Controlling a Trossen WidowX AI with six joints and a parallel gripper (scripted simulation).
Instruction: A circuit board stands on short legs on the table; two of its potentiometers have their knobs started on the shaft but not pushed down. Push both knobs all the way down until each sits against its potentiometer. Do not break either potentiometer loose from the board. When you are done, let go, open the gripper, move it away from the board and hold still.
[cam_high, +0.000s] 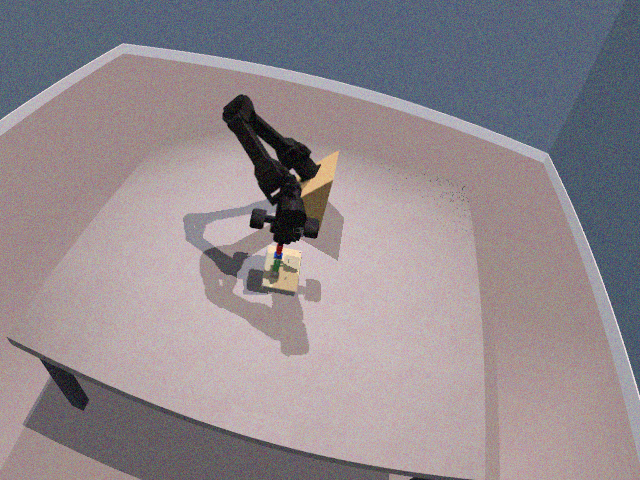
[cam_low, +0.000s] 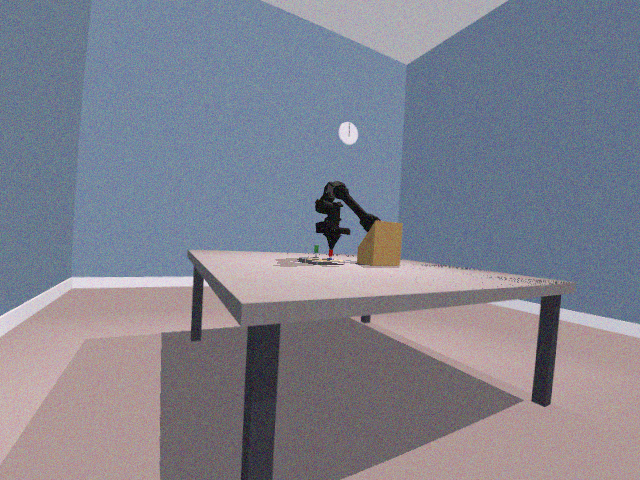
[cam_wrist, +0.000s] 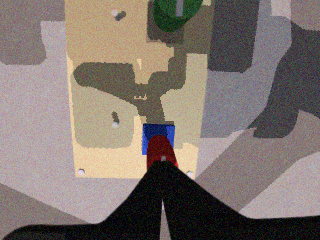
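Now: gripper tip 1 cm above the red knob. From my gripper tip the other things lie so: green knob: 8 cm ahead, 2 cm to the left.
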